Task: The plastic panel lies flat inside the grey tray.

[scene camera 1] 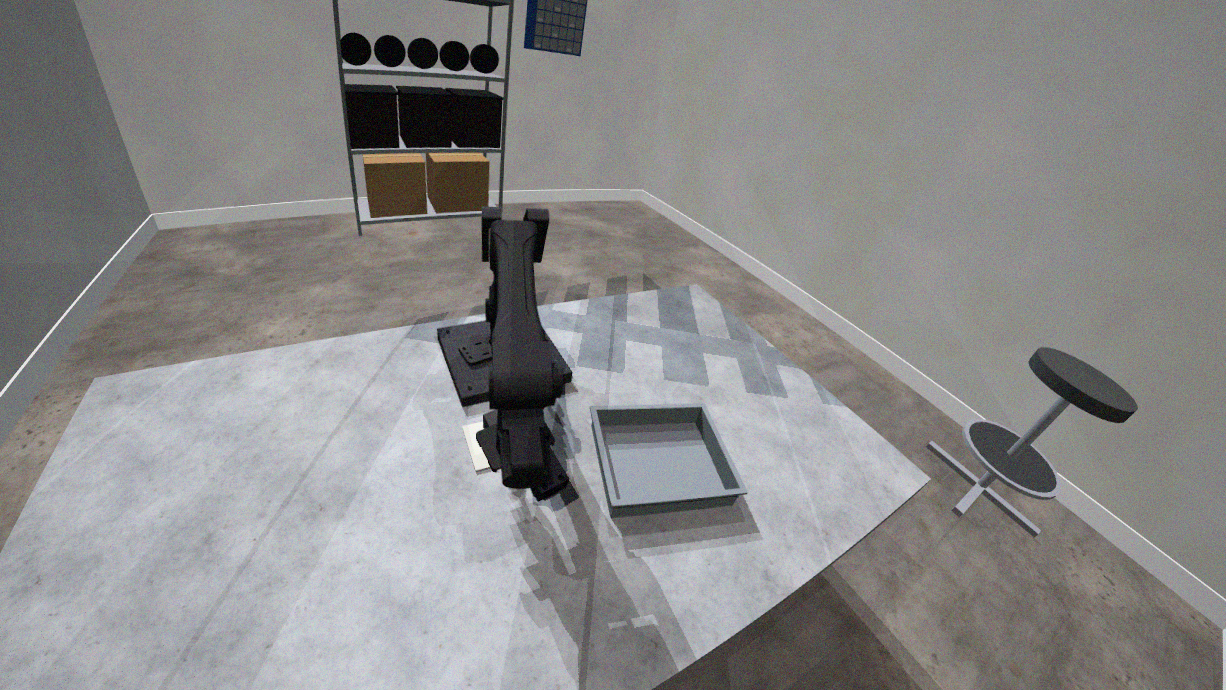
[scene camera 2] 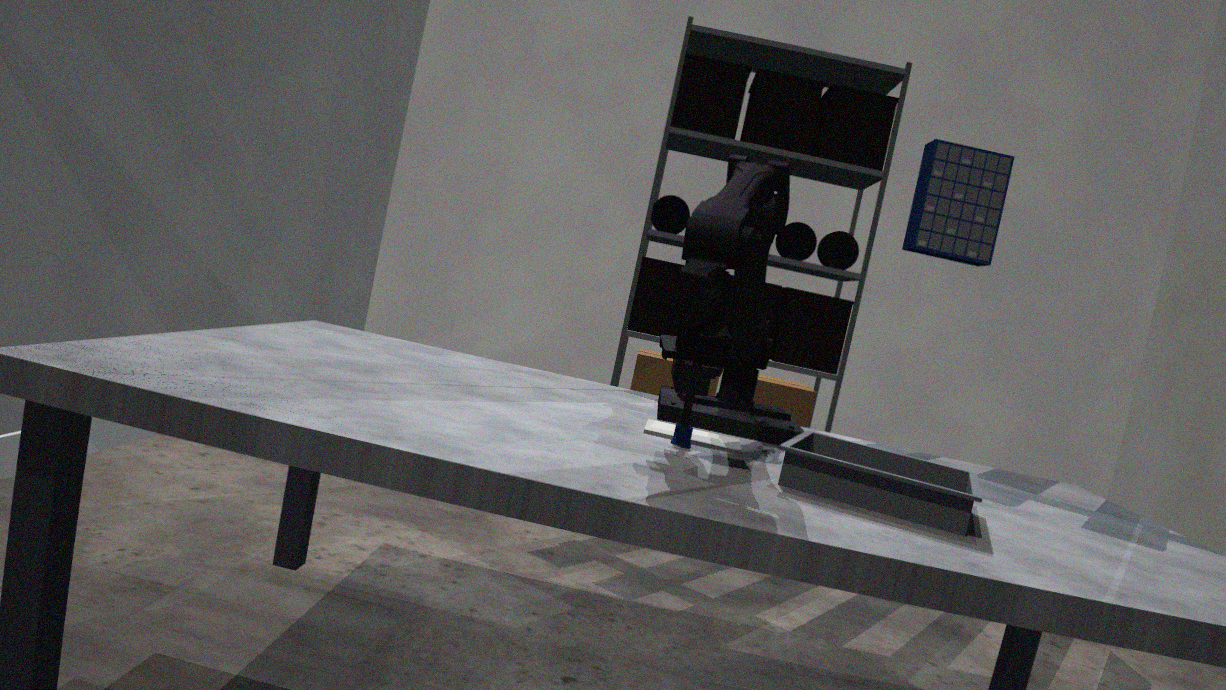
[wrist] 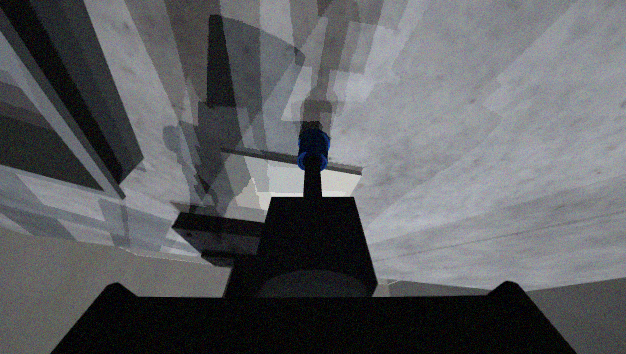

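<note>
The pale plastic panel lies flat on the table beside the arm's base, left of the grey tray. The tray holds nothing. My blue suction cup is down at table level at the panel's outer edge, the edge away from the base. In the wrist view its tip reaches past that edge onto the table. The panel is not raised. In scene camera 1 the arm hides the cup and most of the panel.
The arm's dark base plate sits behind the panel. A shelf rack with boxes stands at the back wall, with a blue bin cabinet on the wall. A stool stands on the floor to the right.
</note>
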